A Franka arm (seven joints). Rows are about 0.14 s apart.
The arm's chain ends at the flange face. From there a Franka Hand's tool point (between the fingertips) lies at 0.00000 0.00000 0.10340 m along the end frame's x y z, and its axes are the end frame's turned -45 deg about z.
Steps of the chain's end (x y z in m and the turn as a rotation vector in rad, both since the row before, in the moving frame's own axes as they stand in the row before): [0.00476 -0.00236 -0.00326 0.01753 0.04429 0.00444]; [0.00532 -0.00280 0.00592 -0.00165 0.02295 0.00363]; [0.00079 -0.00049 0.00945 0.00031 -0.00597 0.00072]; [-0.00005 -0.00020 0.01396 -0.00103 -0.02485 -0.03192]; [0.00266 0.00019 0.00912 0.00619 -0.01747 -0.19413]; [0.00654 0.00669 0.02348 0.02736 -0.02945 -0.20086]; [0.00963 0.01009 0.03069 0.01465 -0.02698 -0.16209]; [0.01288 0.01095 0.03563 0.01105 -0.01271 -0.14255]
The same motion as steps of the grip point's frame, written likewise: [0.00955 0.00366 -0.00338 -0.01892 0.04371 0.00444]; [0.00730 0.00358 0.00589 -0.01739 0.01506 0.00363]; [0.00049 -0.00025 0.00945 0.00444 -0.00400 0.00072]; [-0.00181 -0.00189 0.01393 0.01684 -0.01830 -0.03192]; [0.00076 0.00038 0.00910 0.01673 -0.00798 -0.19413]; [-0.00067 0.00525 0.02340 0.04017 -0.00148 -0.20086]; [-0.00147 0.01099 0.03064 0.02944 -0.00872 -0.16209]; [0.00112 0.01513 0.03562 0.01680 -0.00117 -0.14255]
